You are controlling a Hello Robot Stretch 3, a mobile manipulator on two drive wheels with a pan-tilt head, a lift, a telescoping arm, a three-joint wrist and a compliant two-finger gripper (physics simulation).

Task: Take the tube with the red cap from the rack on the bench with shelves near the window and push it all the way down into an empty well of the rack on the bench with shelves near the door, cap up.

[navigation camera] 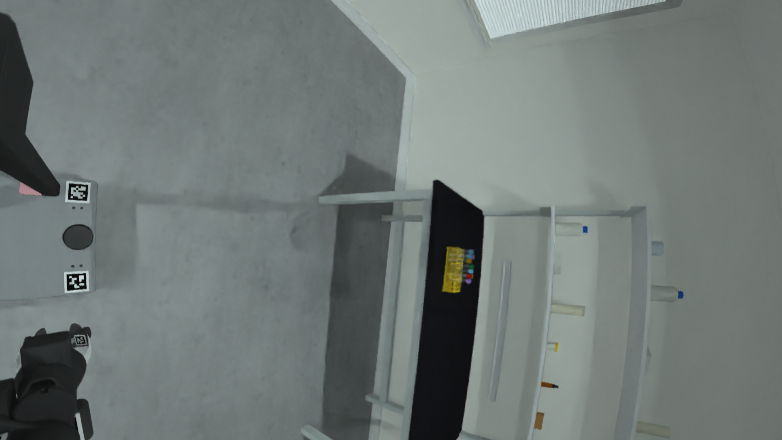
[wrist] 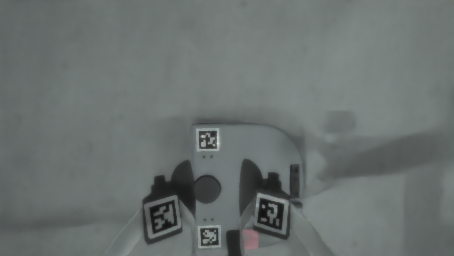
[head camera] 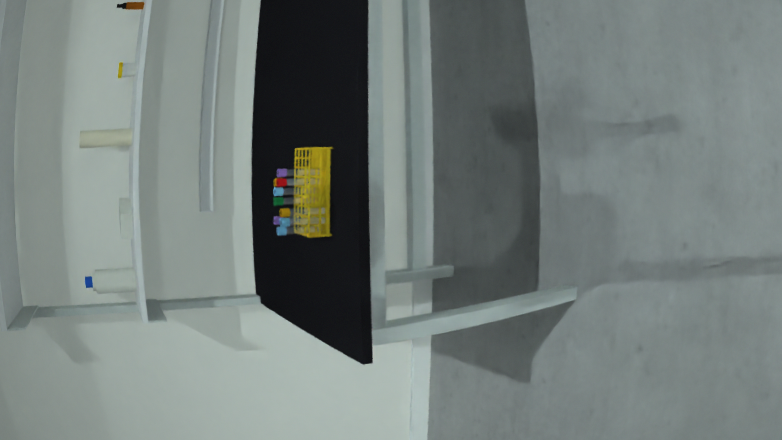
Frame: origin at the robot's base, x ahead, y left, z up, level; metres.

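Where they show: robot's base, origin of the base link: (navigation camera: 77, 234).
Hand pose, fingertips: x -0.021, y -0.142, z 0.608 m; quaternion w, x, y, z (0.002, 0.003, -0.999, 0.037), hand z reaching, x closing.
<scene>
Each offset is from my fingertips to the top centre of the thing. "spot": to the spot under its first point. Level surfaces: height alone.
A yellow rack (head camera: 322, 191) (navigation camera: 452, 270) stands on the black-topped bench @[0.154 m up] (head camera: 311, 71) (navigation camera: 441, 355) with shelves, near the window. Several capped tubes stand in it. The tube with the red cap @[spot: 1.209 m ahead, 0.013 m right, 0.268 m up] (head camera: 281, 182) (navigation camera: 469, 276) stands among them, between a purple-capped and a light-blue-capped tube, with an orange cap partly hidden behind it. My gripper (navigation camera: 59, 331) (wrist: 217, 179) is open and empty. It hangs over the floor beside my base, well away from the bench and rack. The rack near the door does not show in these views.
My grey base (navigation camera: 38, 240) (wrist: 250, 145) shows below the gripper. Bench legs @[spot: 1.137 m ahead, 0.337 m left, 0.182 m down] (head camera: 475, 316) (navigation camera: 371, 197) stick out over the floor. A shelf (head camera: 139, 164) (navigation camera: 546, 284) above the bench top holds bottles and small containers. The window (navigation camera: 557, 16) is on the adjoining wall.
</scene>
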